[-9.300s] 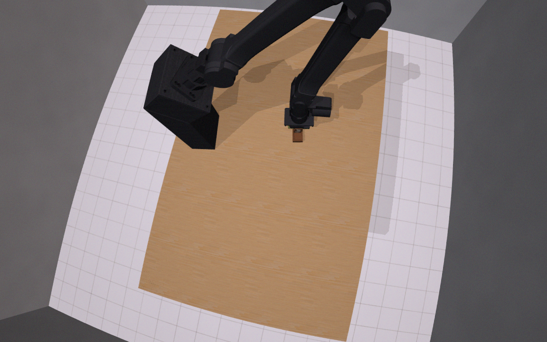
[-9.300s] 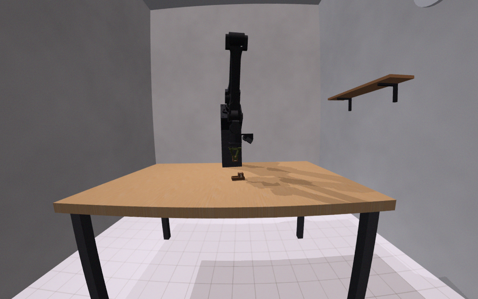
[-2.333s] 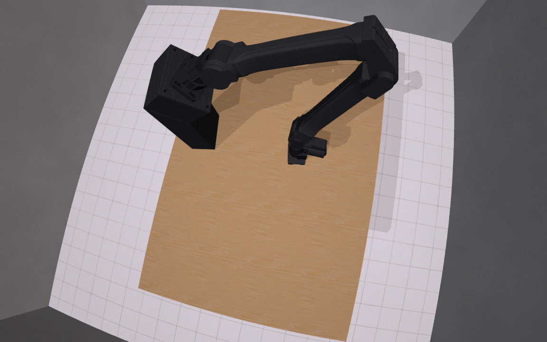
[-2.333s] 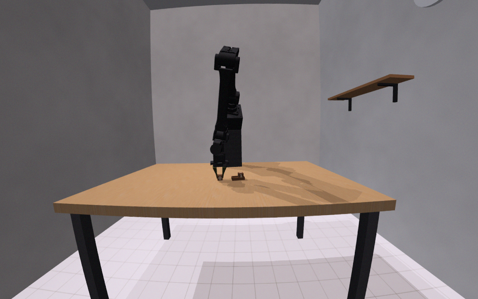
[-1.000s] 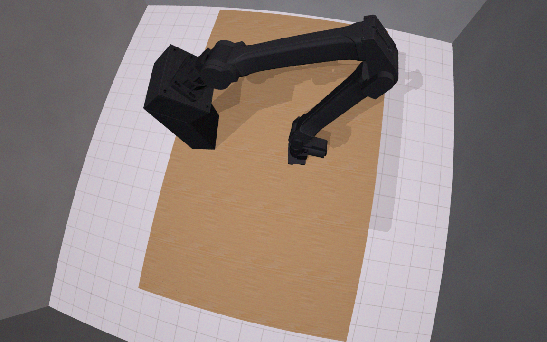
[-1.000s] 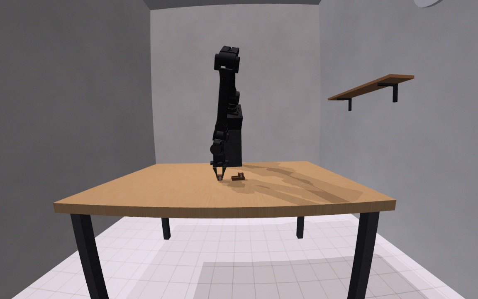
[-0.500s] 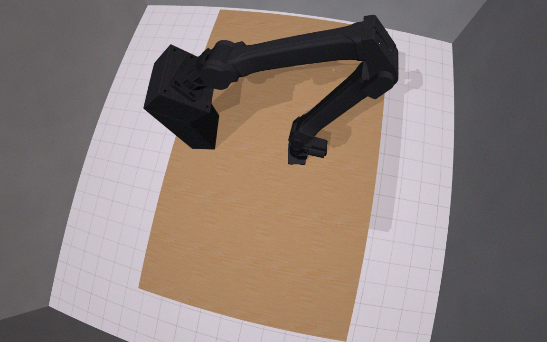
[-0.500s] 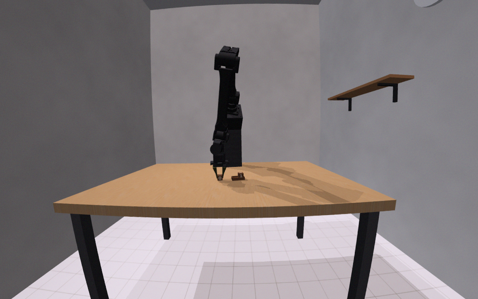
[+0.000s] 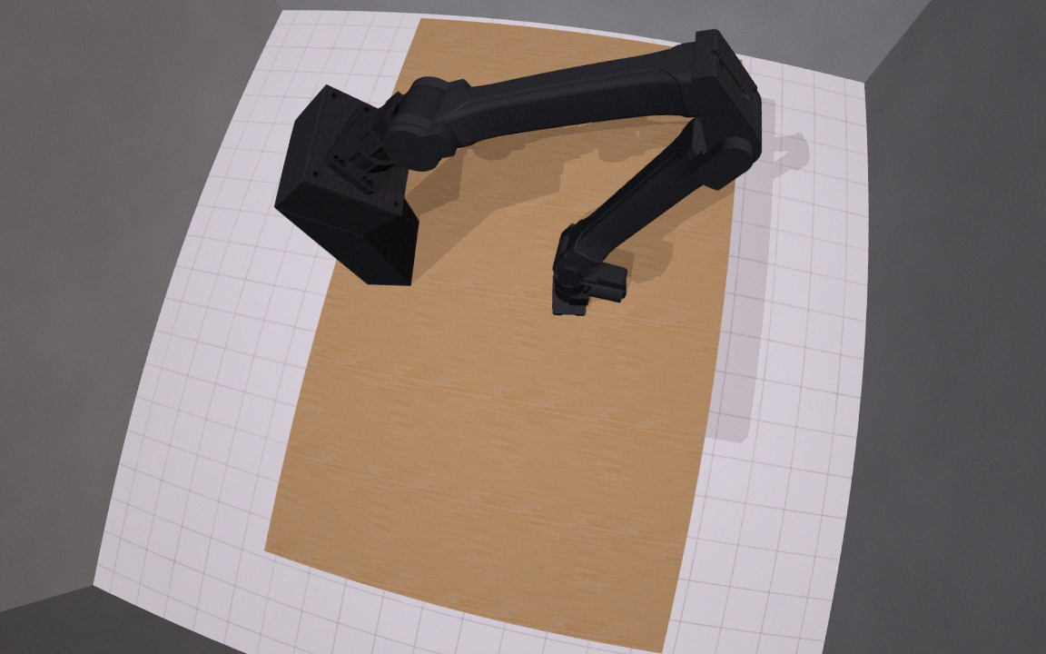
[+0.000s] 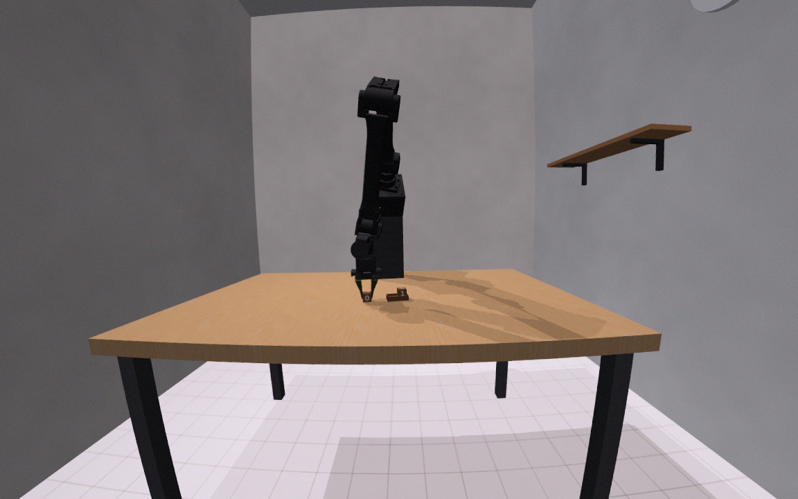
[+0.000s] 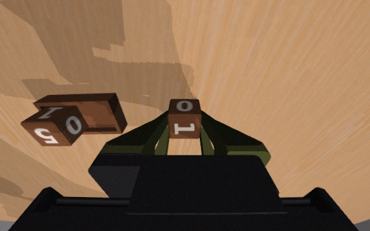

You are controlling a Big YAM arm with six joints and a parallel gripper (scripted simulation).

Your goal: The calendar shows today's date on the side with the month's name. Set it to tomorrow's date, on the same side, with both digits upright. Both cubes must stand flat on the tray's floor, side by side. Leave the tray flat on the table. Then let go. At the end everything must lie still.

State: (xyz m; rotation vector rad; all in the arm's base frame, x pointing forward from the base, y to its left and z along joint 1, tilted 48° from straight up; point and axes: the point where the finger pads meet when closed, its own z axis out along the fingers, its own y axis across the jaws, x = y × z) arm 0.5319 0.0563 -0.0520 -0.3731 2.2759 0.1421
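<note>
The cube is right at my hand. The rest, counted from my hand: brown calendar tray: 50 mm behind, 100 mm to the left, 10 mm below.
</note>
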